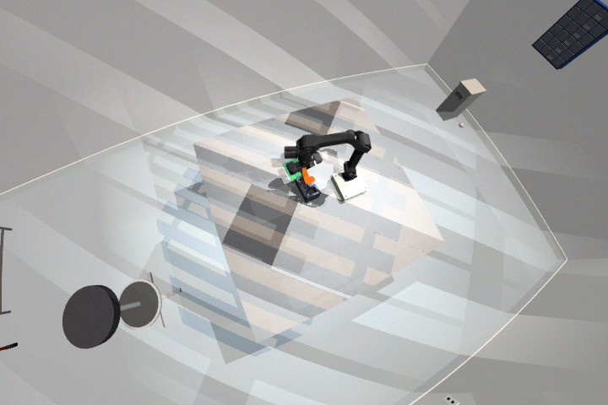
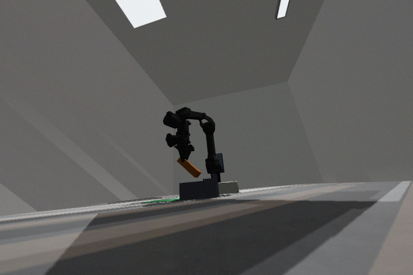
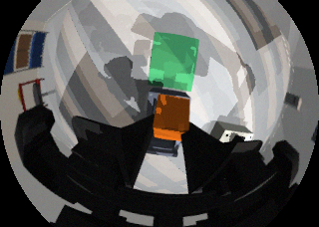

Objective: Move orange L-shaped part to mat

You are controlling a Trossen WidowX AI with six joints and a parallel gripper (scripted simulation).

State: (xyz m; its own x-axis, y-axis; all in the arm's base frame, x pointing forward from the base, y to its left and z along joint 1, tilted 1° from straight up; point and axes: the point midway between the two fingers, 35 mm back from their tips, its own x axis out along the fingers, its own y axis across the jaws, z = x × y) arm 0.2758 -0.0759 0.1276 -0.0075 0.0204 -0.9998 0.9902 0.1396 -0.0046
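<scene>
Right now the green mat is 17 cm below my gripper tip, 9 cm to the right of it and 1 cm ahead of it. Also, from my gripper tip: orange L-shaped part 3 cm to the left, 3 cm below, 2 cm behind.
</scene>
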